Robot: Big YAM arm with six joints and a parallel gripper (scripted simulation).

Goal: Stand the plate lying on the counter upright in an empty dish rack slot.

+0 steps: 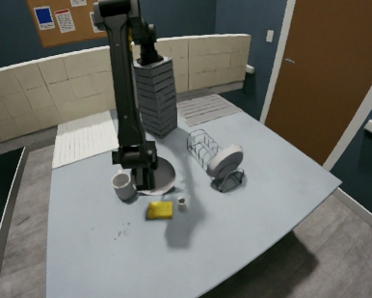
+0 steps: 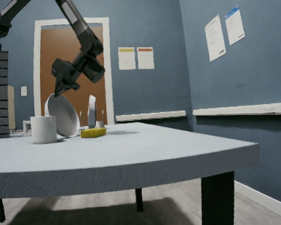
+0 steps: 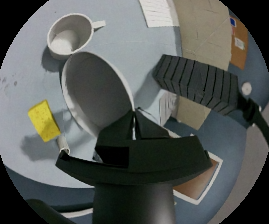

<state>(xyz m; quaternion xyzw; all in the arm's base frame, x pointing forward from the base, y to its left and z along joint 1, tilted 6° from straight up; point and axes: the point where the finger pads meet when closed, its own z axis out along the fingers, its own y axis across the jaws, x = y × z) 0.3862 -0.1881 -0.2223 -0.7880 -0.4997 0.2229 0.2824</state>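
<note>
My hand is 20 mm short of the white plate, 10 mm to the left of it and 90 mm above it. The rest, counted from my hand: white draining mat: 580 mm behind, 280 mm to the right, 170 mm below; then white mug: 20 mm behind, 140 mm to the right, 130 mm below; then small white cup: 170 mm ahead, 40 mm to the left, 160 mm below.
</note>
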